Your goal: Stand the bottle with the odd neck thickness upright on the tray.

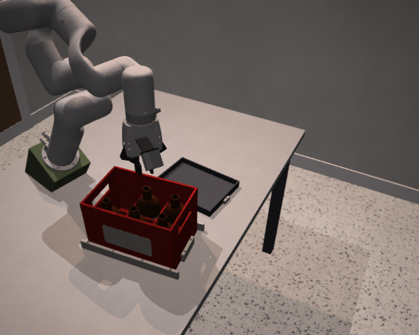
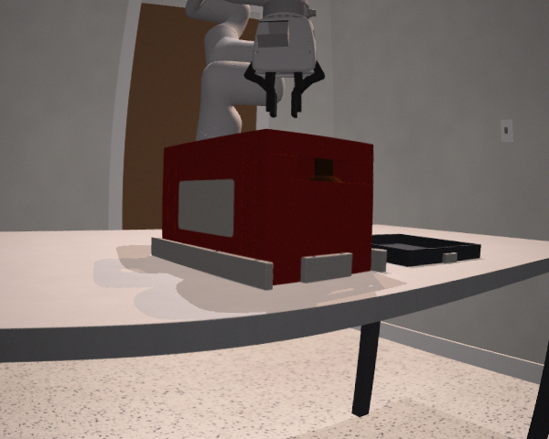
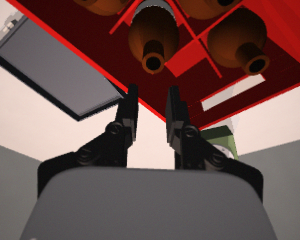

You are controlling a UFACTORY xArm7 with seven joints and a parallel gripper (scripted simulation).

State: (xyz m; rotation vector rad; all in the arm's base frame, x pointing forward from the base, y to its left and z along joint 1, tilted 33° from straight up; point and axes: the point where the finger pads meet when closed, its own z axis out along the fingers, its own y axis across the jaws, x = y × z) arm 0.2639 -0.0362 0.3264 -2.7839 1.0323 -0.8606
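My gripper is now 160 mm above the red crate, 50 mm to the left of it and 10 mm short of it. Round my hand: black tray: 240 mm to the left, 230 mm below, 50 mm ahead.
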